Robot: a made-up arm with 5 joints.
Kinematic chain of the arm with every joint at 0, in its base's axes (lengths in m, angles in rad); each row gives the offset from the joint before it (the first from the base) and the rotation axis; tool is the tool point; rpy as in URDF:
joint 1: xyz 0.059 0 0.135 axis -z
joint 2: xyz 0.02 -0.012 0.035 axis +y
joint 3: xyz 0.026 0 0.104 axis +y
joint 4: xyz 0.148 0 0.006 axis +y
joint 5: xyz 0.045 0.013 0 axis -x
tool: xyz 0 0 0 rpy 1.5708 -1.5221 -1.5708
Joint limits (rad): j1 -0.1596..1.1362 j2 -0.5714..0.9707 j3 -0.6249..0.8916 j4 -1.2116..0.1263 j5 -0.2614..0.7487
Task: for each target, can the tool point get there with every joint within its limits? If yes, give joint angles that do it. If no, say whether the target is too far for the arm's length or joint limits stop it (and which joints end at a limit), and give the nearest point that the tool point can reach.
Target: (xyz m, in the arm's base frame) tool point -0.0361 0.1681 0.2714
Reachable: no: joint limits stop it (at a limit: joint 1, joint 2, joint 3, joint 4) | nearest point 0.0596 0.0011 0.4416 | short by 0.257 m
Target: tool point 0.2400 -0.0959 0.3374
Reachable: yes | joints 0.4920 -0.2327 -0.0550 0.0072 -0.1648
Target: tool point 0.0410 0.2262 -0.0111
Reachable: no: joint limits stop it (at a limit: joint 1, joint 2, joint 3, joint 4) | nearest point 0.1235 0.0114 0.0227 | short by 0.233 m
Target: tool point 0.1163 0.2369 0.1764
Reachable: no: joint limits stop it (at a limit: joint 1, joint 3, joint 4) | nearest point 0.2303 0.0286 0.1832 | short by 0.238 m
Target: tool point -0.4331 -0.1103 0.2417
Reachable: no: too far | nearest point 0.0596 0.0011 0.4416 | short by 0.543 m
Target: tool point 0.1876 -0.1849 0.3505
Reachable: yes | joints 0.9678 0.0501 -0.3446 -0.4138 -0.0978
